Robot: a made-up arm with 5 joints.
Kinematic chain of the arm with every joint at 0, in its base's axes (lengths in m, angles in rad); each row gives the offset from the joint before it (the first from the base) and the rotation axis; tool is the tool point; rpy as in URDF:
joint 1: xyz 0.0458 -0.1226 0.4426 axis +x
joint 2: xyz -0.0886 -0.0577 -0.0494 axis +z
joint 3: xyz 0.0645 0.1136 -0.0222 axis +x
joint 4: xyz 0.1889 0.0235 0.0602 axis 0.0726 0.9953 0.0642
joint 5: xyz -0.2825 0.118 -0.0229 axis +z
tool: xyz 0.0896 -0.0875 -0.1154 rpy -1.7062 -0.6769 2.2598
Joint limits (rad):
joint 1: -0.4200..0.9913
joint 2: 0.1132..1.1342
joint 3: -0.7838..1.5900
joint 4: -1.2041..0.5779
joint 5: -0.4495..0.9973
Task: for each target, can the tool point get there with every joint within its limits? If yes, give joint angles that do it. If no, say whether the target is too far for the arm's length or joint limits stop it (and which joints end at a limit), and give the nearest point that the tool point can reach.
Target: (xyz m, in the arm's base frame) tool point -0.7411 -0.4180 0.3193
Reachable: no: joint limits stop it (at a limit: joint 1, joint 2, joint 4, joint 5) | nearest point -0.2738 -0.0889 0.2863 | short by 0.572 m
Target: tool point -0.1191 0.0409 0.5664
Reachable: yes | joints 0.8479 0.7115 1.2605 -0.2331 0.1659
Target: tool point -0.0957 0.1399 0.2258
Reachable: yes | joints -0.0217 0.8262 0.0397 -0.5817 0.7881
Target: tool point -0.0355 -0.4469 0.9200
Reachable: no: joint limits stop it (at a limit: joint 1, joint 3, joint 5) | nearest point -0.0357 -0.0884 0.6759 | short by 0.434 m
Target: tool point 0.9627 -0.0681 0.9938
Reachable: no: too far | nearest point 0.2645 -0.0584 0.6871 | short by 0.763 m
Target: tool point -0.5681 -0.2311 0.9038
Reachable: no: joint limits stop it (at a limit: joint 1, joint 2, joint 5) | nearest point -0.2194 -0.0443 0.6822 | short by 0.453 m
